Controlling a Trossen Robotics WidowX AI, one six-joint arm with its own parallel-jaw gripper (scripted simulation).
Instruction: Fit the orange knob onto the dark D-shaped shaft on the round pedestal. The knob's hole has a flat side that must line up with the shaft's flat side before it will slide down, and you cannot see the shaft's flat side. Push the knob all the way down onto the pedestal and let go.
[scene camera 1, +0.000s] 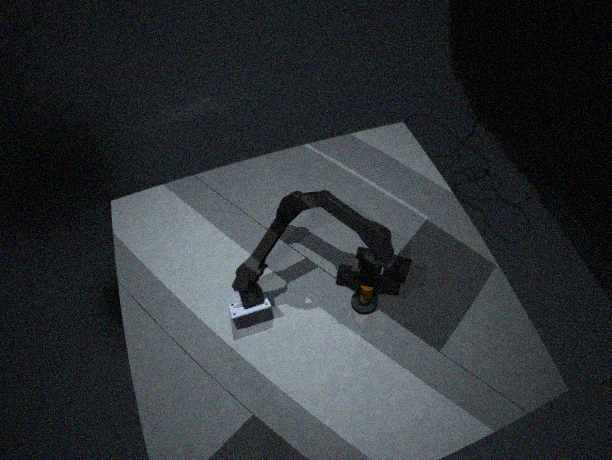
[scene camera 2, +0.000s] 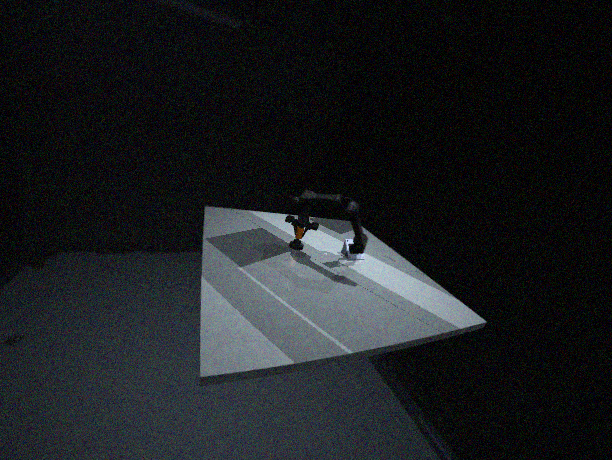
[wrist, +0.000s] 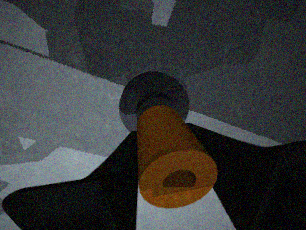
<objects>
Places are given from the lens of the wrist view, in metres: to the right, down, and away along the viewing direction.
gripper (wrist: 161, 131): 0.01, 0.01, 0.11
orange knob (wrist: 174, 169): 0.01, 0.03, 0.06
dark round pedestal (wrist: 153, 88): 0.00, -0.03, 0.15
The marked spots on the dark round pedestal and the orange knob are 0.10 m apart.
</objects>
